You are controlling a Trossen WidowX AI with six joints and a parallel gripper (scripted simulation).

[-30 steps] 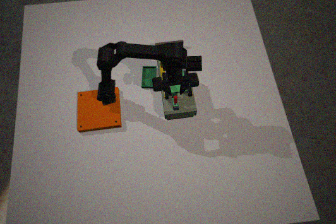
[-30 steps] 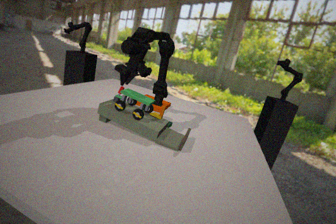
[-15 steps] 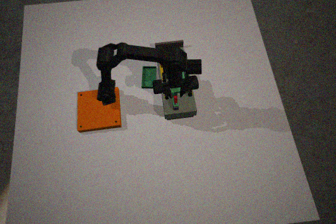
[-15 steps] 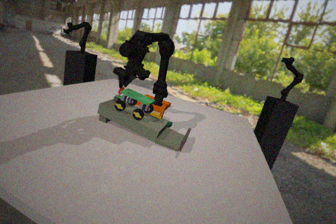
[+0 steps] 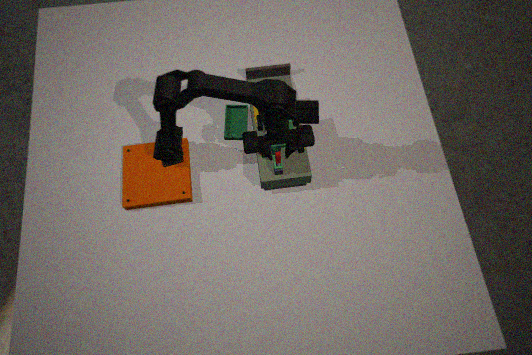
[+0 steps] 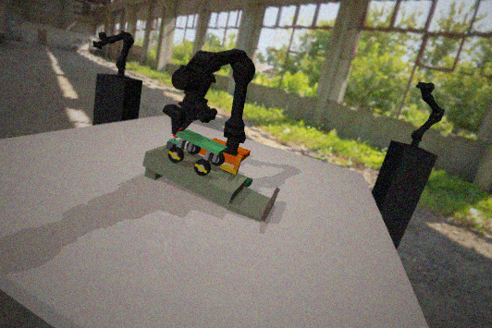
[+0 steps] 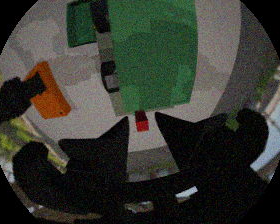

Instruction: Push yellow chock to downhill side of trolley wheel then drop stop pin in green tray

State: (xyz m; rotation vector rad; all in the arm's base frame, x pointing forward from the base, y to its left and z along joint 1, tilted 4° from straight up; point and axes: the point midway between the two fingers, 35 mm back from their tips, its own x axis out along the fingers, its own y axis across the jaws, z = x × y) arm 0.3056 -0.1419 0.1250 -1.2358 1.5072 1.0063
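My gripper tip is now 10 mm to the left of the red-headed stop pin and 20 mm above it. The rest, counted from my gripper tip: yellow chock (10 mm behind, 200 mm to the left, 60 mm below); grey-green ramp (30 mm ahead, 100 mm to the left, 100 mm below); green trolley (30 mm ahead, 90 mm to the left, 30 mm below).
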